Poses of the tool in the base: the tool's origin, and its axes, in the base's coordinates. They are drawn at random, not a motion.
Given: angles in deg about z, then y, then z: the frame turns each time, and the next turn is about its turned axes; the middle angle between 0 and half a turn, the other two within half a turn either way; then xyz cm.
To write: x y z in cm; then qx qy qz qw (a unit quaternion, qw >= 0). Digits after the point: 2 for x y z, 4 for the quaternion.
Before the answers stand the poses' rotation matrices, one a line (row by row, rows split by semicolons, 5 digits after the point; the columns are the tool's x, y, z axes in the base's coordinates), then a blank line. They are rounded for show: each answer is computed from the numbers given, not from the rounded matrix.
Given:
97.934, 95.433, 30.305, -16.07, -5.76, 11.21
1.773, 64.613, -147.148, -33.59, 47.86, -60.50
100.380, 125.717, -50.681, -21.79, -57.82, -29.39
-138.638, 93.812, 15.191, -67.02, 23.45, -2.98
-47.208, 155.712, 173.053, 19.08, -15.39, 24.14
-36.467, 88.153, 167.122, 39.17, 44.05, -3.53
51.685, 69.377, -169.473, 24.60, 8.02, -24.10
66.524, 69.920, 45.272, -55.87, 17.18, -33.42
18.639, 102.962, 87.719, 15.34, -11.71, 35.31
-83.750, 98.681, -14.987, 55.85, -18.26, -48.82
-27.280, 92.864, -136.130, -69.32, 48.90, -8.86
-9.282, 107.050, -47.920, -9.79, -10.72, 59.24
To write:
-0.48849 -0.86168 -0.13741; -0.15061 -0.07185 0.98598; -0.85947 0.50234 -0.09468
-0.34321 0.25845 0.90300; -0.55335 -0.83248 0.02795; 0.75895 -0.49009 0.42873
0.82762 -0.54189 -0.14629; -0.22446 -0.55841 0.79862; -0.51446 -0.62812 -0.58378
0.22131 0.62465 -0.74889; -0.15427 -0.73584 -0.65935; -0.96292 0.26146 -0.06648
0.70342 -0.65354 0.27943; -0.58180 -0.75525 -0.30184; 0.40830 0.04975 -0.91149
0.10720 -0.58519 0.80378; 0.19791 -0.77970 -0.59405; 0.97434 0.22276 0.03223
-0.07135 0.81130 0.58025; -0.38497 -0.55906 0.73433; 0.92017 -0.17099 0.35222
-0.55540 -0.74266 0.37415; 0.50464 0.05661 0.86147; -0.66096 0.66727 0.34333
-0.32781 0.19965 0.92341; 0.94395 0.10934 0.31146; -0.03879 0.97375 -0.22430
-0.27294 0.95599 0.10762; 0.11678 0.14396 -0.98267; -0.95492 -0.25564 -0.15093
-0.28563 -0.36120 0.88767; -0.63245 -0.62486 -0.45777; 0.72001 -0.69216 -0.04997
-0.31364 -0.10668 0.94353; -0.70080 0.69649 -0.15420; -0.64071 -0.70959 -0.29321

-16.07, -5.76, 11.21, -0.4117, 0.6147, 0.6053, 0.2937
-33.59, 47.86, -60.50, -0.5149, 0.1432, -0.8069, 0.2515
-21.79, -57.82, -29.39, -0.8617, 0.2224, 0.1917, 0.4140
-67.02, 23.45, -2.98, 0.7113, 0.1653, -0.6017, 0.3236
19.08, -15.39, 24.14, 0.9179, -0.3365, 0.1873, 0.0958
39.17, 44.05, -3.53, 0.6809, -0.1422, 0.6528, 0.2999
24.60, 8.02, -24.10, -0.5328, -0.2000, -0.7040, 0.4248
-55.87, 17.18, -33.42, -0.1057, 0.5632, 0.6786, 0.4595
15.34, -11.71, 35.31, 0.4436, 0.6445, 0.4985, 0.3732
55.85, -18.26, -48.82, 0.4284, 0.6261, -0.4945, 0.4243
-69.32, 48.90, -8.86, -0.5893, 0.4215, -0.6820, 0.0994
-9.79, -10.72, 59.24, -0.2660, 0.7588, -0.2846, 0.5219

